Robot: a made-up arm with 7 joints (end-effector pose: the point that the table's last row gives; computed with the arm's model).
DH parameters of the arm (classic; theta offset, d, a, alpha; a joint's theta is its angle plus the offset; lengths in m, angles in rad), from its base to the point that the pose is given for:
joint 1: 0 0.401 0 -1.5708
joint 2: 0 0 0 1.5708
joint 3: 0 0.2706 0.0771 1.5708
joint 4: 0 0 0.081 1.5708
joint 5: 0 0.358 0 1.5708
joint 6: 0 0 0.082 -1.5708
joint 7: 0 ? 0 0
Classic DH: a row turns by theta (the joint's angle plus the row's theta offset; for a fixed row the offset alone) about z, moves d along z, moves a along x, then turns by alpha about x.
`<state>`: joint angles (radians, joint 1 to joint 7).
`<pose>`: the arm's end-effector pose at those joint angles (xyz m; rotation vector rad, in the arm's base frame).
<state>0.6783 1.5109 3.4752 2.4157 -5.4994 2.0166 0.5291</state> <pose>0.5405 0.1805 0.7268 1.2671 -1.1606 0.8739</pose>
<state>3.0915 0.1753 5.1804 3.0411 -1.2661 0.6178 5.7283</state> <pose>-0.1565 0.0444 1.1521 -0.4429 -0.7189 -2.9350</pose>
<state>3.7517 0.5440 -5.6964 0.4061 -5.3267 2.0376 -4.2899</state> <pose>0.0637 -0.2220 0.2622 0.7074 0.7127 1.9596</pose>
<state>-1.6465 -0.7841 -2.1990 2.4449 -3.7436 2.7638 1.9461</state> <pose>-0.1086 0.4542 0.8140 -0.1476 1.7728 -1.7865</pose>
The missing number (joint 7, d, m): 0.1047
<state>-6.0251 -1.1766 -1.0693 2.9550 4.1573 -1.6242 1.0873</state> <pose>-0.4262 -0.1605 0.7222 0.3202 0.5070 1.4604</pose>
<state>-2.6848 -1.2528 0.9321 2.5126 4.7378 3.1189 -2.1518</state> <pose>0.4355 0.1238 0.7215 1.7829 -1.6254 -1.0690</pose>
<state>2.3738 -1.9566 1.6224 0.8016 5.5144 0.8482 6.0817</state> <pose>-0.3461 -0.3229 0.4030 0.8036 -0.5523 -2.8948</pose>
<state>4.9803 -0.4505 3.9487 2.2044 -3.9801 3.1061 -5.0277</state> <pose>-0.2668 0.2551 0.8408 -0.7376 1.9577 -1.3715</pose>
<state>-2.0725 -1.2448 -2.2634 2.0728 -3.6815 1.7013 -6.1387</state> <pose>0.0384 0.7307 0.4263 0.0419 0.5082 1.8991</pose>
